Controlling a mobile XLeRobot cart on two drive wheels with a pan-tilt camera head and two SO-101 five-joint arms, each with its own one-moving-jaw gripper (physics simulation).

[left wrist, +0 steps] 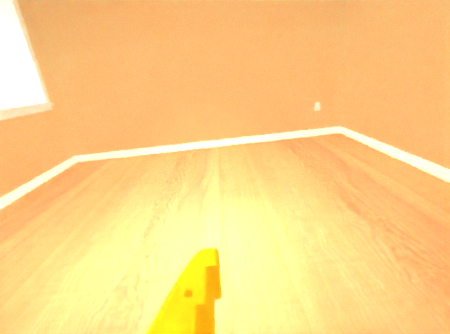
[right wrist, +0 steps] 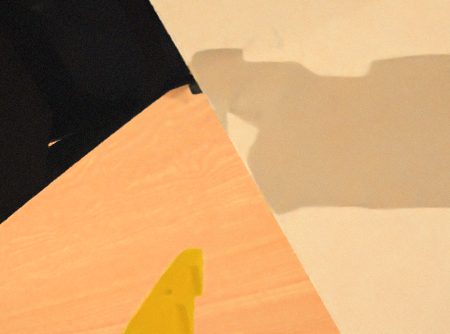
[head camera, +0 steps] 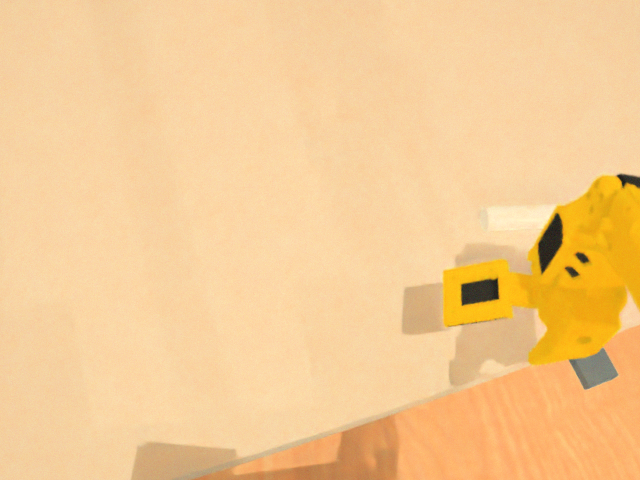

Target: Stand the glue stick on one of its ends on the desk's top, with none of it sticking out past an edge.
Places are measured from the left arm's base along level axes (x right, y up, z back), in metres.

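Pixels of known places: left hand, tool point: (left wrist: 218,265); right hand, tool point: (right wrist: 201,265) (head camera: 534,356).
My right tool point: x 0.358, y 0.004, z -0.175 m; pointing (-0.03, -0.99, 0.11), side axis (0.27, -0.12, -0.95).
Behind a point stands the place of what it marks.
The white glue stick (head camera: 516,217) @(x 0.403, y -0.034, z -0.315 m) appears to lie on its side on the desk's top (head camera: 232,206) @(x 0.151, y -0.055, z -0.364 m) (right wrist: 380,270) @(x 0.456, y -0.055, z -0.245 m), right of the middle of the head camera view. Its right end is hidden behind my right arm (head camera: 578,304) @(x 0.347, y 0.100, z -0.174 m). The glue stick does not show in the right wrist view. My right gripper (right wrist: 225,257) @(x 0.358, y 0.004, z -0.175 m) is open and empty; one notched jaw shows, drawn against the wood floor beside the desk's edge. My left gripper (left wrist: 237,257) @(x 0.052, y 0.120, z 0.247 m) is open, with one notched jaw in view, pointing out over the room's floor. Nothing lies at its jaw.
The desk's edge crosses the lower right of the head camera view, with wood floor (head camera: 491,434) @(x 0.612, y -0.775, z -0.249 m) (left wrist: 300,225) @(x -0.135, y -0.775, z 1.681 m) (right wrist: 125,210) @(x 0.816, y -0.775, z 0.509 m) beyond. A grey-blue block (head camera: 594,369) shows below the right arm. A large black body (right wrist: 90,50) @(x 0.249, y -0.375, z 0.052 m) fills the right wrist view's upper left.
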